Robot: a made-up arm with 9 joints. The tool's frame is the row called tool.
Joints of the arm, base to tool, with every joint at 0 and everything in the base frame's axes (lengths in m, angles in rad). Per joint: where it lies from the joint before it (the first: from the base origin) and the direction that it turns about. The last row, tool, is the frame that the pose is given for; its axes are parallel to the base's.
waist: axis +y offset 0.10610 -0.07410 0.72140
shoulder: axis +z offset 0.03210 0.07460 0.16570
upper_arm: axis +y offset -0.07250 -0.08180 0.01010
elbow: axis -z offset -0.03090 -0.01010 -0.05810
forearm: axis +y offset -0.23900 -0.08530 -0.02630
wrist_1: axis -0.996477 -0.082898 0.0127 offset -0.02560 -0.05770 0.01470
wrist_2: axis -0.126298 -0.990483 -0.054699 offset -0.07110 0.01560 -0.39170
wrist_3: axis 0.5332 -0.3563 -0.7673 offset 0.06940 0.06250 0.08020
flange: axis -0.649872 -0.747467 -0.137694 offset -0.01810 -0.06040 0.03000
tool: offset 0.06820 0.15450 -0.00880
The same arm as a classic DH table. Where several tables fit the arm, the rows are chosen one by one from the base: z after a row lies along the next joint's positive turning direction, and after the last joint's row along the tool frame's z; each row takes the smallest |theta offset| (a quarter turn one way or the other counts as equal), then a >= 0, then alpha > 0; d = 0 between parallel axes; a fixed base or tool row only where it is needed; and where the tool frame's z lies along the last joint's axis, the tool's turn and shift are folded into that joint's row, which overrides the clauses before.
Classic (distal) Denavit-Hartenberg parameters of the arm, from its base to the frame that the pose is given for. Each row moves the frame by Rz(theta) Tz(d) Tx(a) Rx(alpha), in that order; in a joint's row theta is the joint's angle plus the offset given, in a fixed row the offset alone. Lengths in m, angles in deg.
base (fixed): a 0.1061, alpha -90, d 0.7214, theta0 0
waist: a 0.0321, alpha 90, d 0.0005, theta0 0
shoulder: a -0.0725, alpha -90, d 0.1758, theta0 0
upper_arm: a -0.0309, alpha -90, d -0.0919, theta0 0
elbow: a -0.239, alpha 90, d 0.0844, theta0 0
forearm: a 0.0144, alpha 94.76, d -0.1409, theta0 -89.27
wrist_1: a -0.3931, alpha 78.04, d 0.0901, theta0 -3.3
wrist_2: a 0.0947, alpha 70.88, d -0.0653, theta0 -51.18
wrist_3: a 0.044, alpha -88.54, d -0.0374, theta0 29.56
flange: a -0.0499, alpha -97.91, d -0.1098, theta0 -39.52
tool (fixed): a 0, alpha 0, d -0.0312, theta0 41

